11 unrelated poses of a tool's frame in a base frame.
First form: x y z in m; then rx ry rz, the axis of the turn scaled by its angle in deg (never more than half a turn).
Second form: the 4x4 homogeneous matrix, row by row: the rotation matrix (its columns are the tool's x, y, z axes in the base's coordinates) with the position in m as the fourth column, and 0 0 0 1 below. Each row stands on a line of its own. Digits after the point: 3 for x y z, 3 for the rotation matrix.
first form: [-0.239, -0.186, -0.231, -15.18, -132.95, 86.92]
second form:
-0.920, -0.037, -0.391, -0.239
0.344, 0.408, -0.846, -0.186
0.191, -0.912, -0.362, -0.231
0, 0, 0, 1

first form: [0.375, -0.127, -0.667, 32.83, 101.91, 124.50]
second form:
-0.884, 0.037, 0.466, 0.375
0.450, -0.206, 0.869, -0.127
0.129, 0.978, 0.166, -0.667
0, 0, 0, 1

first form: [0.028, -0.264, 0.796, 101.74, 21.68, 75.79]
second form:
0.390, -0.243, 0.888, 0.028
0.676, -0.579, -0.456, -0.264
0.625, 0.778, -0.062, 0.796
0, 0, 0, 1

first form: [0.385, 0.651, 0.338, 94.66, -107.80, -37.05]
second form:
-0.095, -0.728, -0.679, 0.385
-0.992, 0.129, 0.000, 0.651
0.088, 0.673, -0.734, 0.338
0, 0, 0, 1

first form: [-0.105, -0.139, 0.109, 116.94, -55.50, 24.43]
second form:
0.647, -0.761, -0.040, -0.105
-0.485, -0.370, -0.793, -0.139
0.589, 0.532, -0.608, 0.109
0, 0, 0, 1

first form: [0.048, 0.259, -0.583, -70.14, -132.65, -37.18]
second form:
-0.511, 0.844, -0.161, 0.048
0.638, 0.498, 0.587, 0.259
0.576, 0.198, -0.793, -0.583
0, 0, 0, 1

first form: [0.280, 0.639, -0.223, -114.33, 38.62, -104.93]
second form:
0.052, -0.109, 0.993, 0.280
-0.560, -0.826, -0.062, 0.639
0.827, -0.553, -0.104, -0.223
0, 0, 0, 1

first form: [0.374, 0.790, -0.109, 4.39, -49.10, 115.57]
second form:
-0.581, -0.769, -0.267, 0.374
0.726, -0.341, -0.597, 0.790
0.368, -0.541, 0.756, -0.109
0, 0, 0, 1

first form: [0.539, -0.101, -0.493, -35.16, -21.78, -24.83]
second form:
0.843, 0.494, -0.211, 0.539
-0.274, 0.734, 0.621, -0.101
0.462, -0.466, 0.754, -0.493
0, 0, 0, 1

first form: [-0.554, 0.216, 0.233, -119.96, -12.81, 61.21]
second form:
0.634, -0.175, -0.753, -0.554
0.462, -0.695, 0.551, 0.216
-0.620, -0.697, -0.360, 0.233
0, 0, 0, 1

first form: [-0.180, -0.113, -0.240, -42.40, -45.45, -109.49]
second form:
-0.406, 0.897, 0.172, -0.180
-0.512, -0.380, 0.771, -0.113
0.757, 0.225, 0.613, -0.240
0, 0, 0, 1

